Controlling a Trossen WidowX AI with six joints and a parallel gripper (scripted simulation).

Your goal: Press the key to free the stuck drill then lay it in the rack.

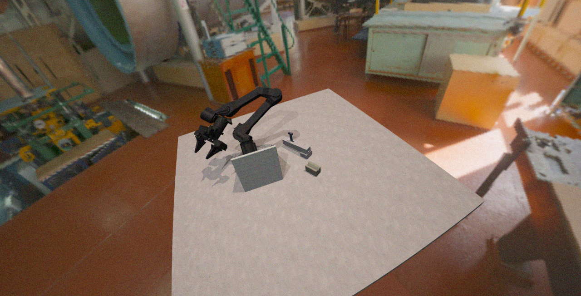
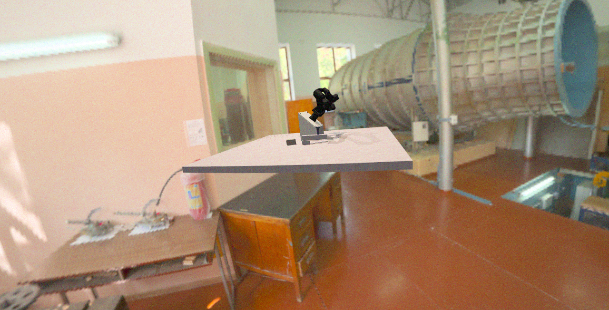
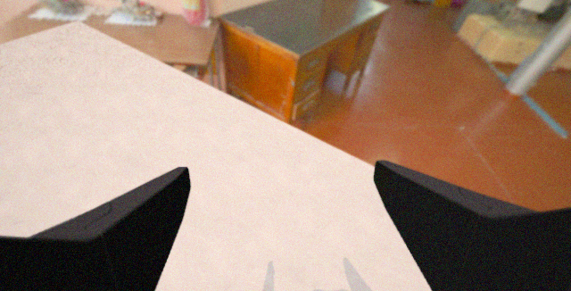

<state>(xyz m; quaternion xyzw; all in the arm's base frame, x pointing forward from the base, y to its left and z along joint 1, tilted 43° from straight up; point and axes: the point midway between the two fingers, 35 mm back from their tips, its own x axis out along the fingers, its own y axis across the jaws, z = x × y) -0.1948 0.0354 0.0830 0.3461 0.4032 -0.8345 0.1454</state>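
My gripper tip is 47 cm short of the dark key, 1 cm to the right of it and 12 cm above it. From my gripper tip the other things lie so: rack (48 cm ahead, 20 cm to the right, 19 cm below); then drill (49 cm ahead, 4 cm to the right, 17 cm below); then grey housing (49 cm ahead, 2 cm to the right, 18 cm below).
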